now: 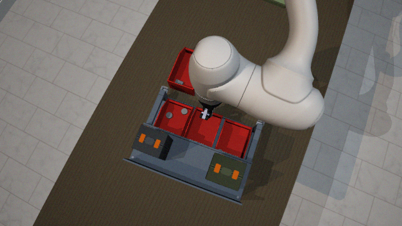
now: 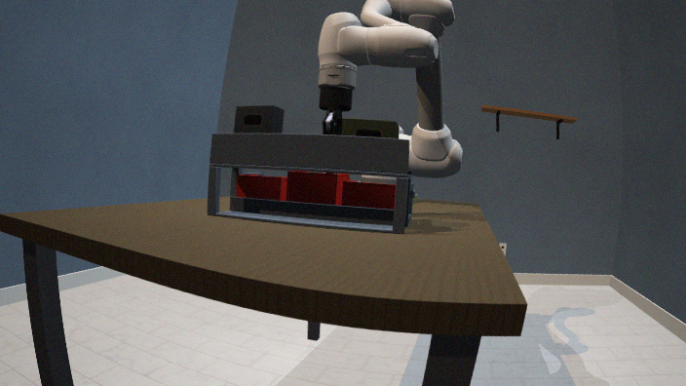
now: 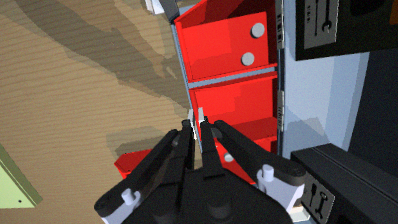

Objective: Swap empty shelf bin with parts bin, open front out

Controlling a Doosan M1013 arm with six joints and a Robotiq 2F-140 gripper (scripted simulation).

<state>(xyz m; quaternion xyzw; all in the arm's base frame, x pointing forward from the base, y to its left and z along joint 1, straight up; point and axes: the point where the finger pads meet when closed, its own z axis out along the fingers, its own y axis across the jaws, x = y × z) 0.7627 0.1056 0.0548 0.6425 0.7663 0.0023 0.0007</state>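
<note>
The shelf board lies 12 cm ahead of my hand, 2 cm to the left of it and 7 cm below it. Round my hand: black case 20 cm ahead, 9 cm to the right, 8 cm above; then green case 16 cm ahead, 14 cm to the left, 7 cm above.
</note>
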